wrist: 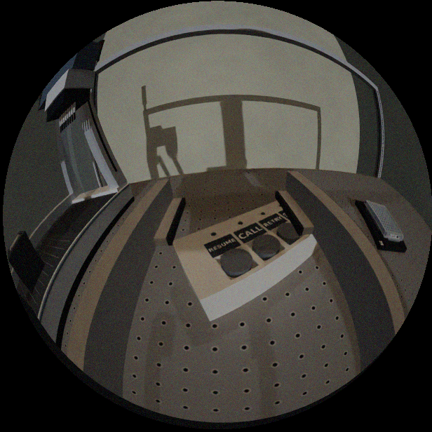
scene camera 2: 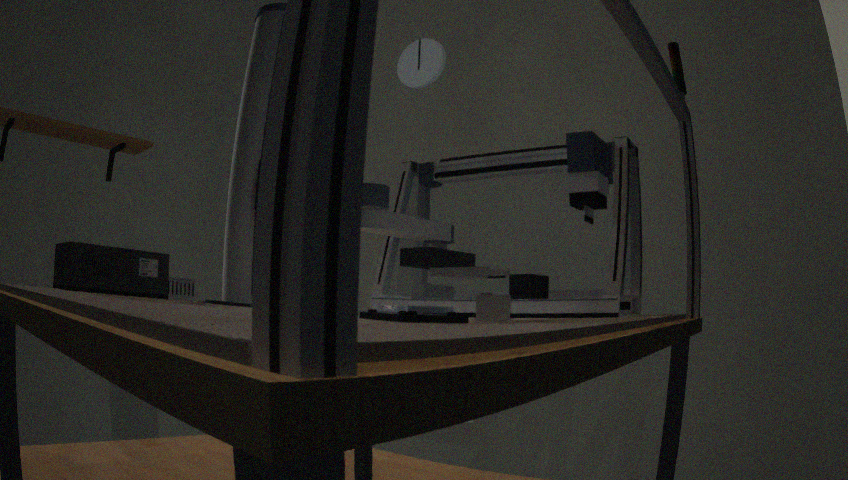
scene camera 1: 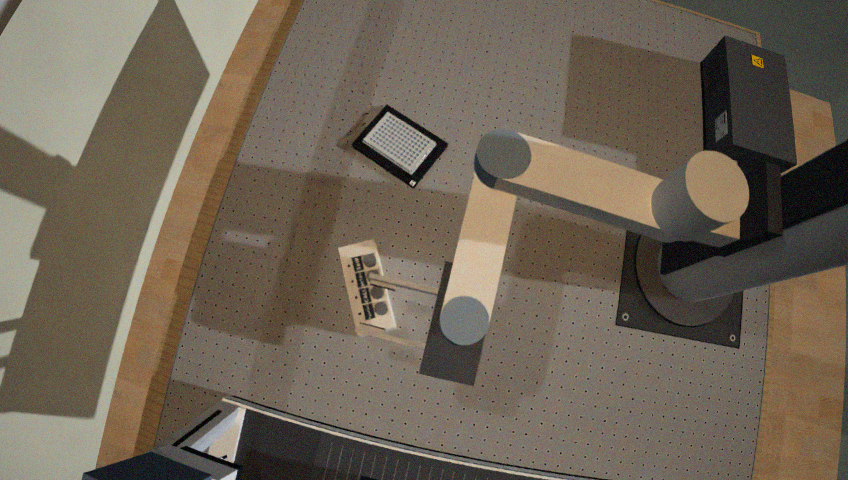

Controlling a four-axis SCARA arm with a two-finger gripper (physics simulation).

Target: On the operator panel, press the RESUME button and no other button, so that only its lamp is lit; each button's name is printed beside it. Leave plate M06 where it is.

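Frame: origin at the arm's base, x right, y ahead, z up, level; metres.
Seen in the pictures: gripper, fingertip midpoint: (scene camera 2: 498, 272) (scene camera 1: 363, 302); arm's base, link origin: (scene camera 1: 683, 268).
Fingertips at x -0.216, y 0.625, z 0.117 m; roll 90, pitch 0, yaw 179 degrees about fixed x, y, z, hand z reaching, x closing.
Pixels of each thing's top centre, then the offset from my fingertips to it. "spot": a spot on its surface instead.
- beige operator panel, top centre: (scene camera 1: 365, 286) (scene camera 2: 494, 294) dx +0.033, dy +0.011, dz -0.048 m
- RESUME button, top centre: (scene camera 1: 380, 308) dx +0.001, dy -0.025, dz -0.048 m
- white plate, top centre: (scene camera 2: 411, 305) (scene camera 1: 398, 140) dx +0.340, dy +0.025, dz -0.078 m
- frame post, surface spot: (scene camera 2: 309, 178) spot: dx +0.939, dy +0.419, dz -0.022 m
The beige operator panel (scene camera 1: 389, 321) (scene camera 2: 492, 307) (wrist: 192, 270) has a row of dark round buttons. The RESUME button (scene camera 1: 380, 308) (wrist: 236, 262) is at its left end in the wrist view. The CALL button (wrist: 266, 247) and RETRY button (wrist: 288, 233) are beside it; the right finger hides the SKIP end. The small dots beside the labels look dark. My gripper (scene camera 1: 364, 302) (scene camera 2: 498, 274) (wrist: 229, 185) is above the panel, shut to its own gap, with nothing held. The white plate (scene camera 1: 399, 142) (wrist: 384, 220) lies on a black holder; its name is not readable.
A gantry machine with a dark bed (scene camera 1: 333, 440) stands along the lower edge in scene camera 1. A dark control box (scene camera 1: 755, 107) (scene camera 2: 110, 270) stands near the arm's base plate (scene camera 1: 630, 297). A frame post (scene camera 2: 309, 178) blocks part of scene camera 2.
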